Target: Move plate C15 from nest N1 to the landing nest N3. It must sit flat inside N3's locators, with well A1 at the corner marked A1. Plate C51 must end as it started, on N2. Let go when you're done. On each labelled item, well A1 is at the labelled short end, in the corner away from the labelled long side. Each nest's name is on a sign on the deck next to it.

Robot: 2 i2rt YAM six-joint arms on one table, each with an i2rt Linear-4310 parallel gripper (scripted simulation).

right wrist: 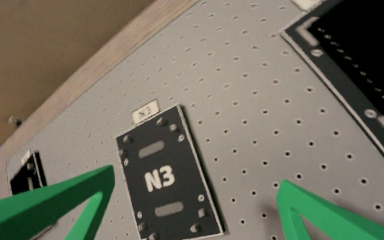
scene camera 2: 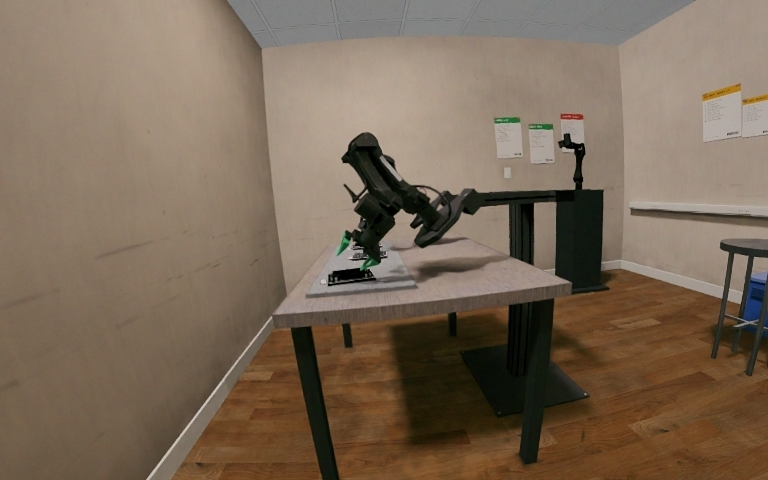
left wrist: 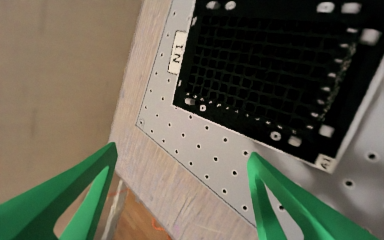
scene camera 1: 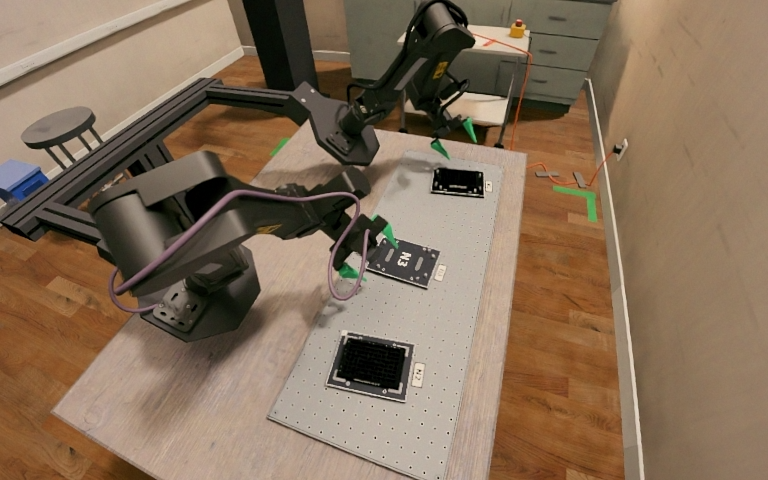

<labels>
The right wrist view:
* right gripper: 196,182
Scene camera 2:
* left gripper: 348,262
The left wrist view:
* left gripper: 184,153
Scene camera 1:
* plate: 388,356
</labels>
